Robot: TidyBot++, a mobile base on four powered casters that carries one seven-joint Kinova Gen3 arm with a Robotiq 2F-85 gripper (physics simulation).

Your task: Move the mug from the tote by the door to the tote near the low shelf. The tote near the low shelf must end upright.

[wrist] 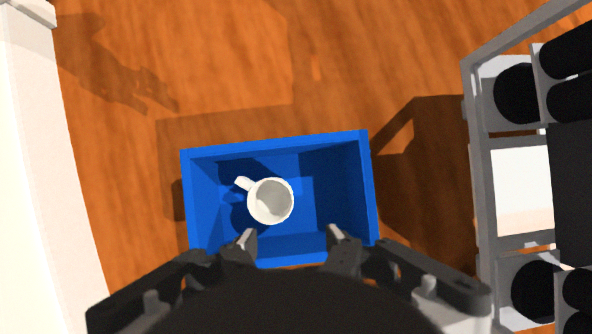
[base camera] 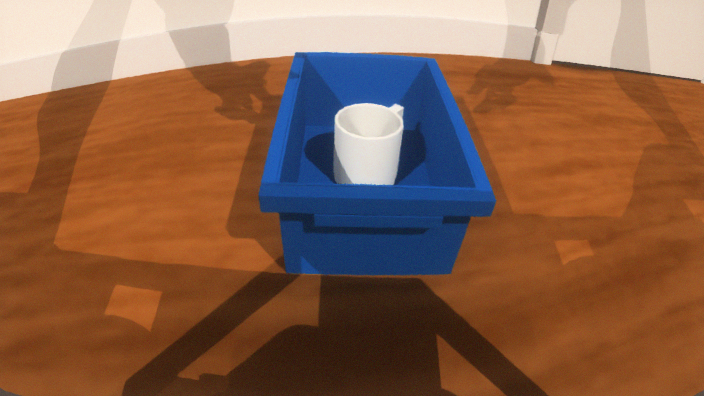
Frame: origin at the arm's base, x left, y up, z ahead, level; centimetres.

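Seen in the pictures: gripper, fingertip midpoint: [wrist: 291, 238].
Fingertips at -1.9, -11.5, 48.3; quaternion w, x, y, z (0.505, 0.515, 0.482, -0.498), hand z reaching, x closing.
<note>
A point is followed by its place in that frame, as x, y, z.
A white mug [base camera: 368, 155] {-2.5, -33.1, 47.9} [wrist: 270, 201] {-1.6, -38.6, 52.7} stands upright inside a blue tote [base camera: 375, 245] {-3.1, -34.9, 36.4} [wrist: 372, 190] {-3.2, -27.7, 35.4} on the wooden floor. In the base camera view its handle points to the far right; in the wrist view the handle points to the upper left. The tote is upright. My gripper [wrist: 291, 238] {-1.9, -11.5, 48.3} is partly open with nothing between its fingers. In the wrist view the fingertips appear over the tote's lower part, a little below and to the right of the mug, apart from it. The gripper does not show in the base camera view. The tote near the low shelf does not show.
A white wall with a baseboard [base camera: 380, 35] {-6.5, -35.4, 95.0} [wrist: 45, 165] {-12.6, -33.4, 96.1} runs behind the tote. A door frame post [base camera: 545, 47] {-49.0, -34.8, 101.3} stands at the back right in the base camera view. My base's grey frame [wrist: 482, 185] with black casters is at the right of the wrist view.
</note>
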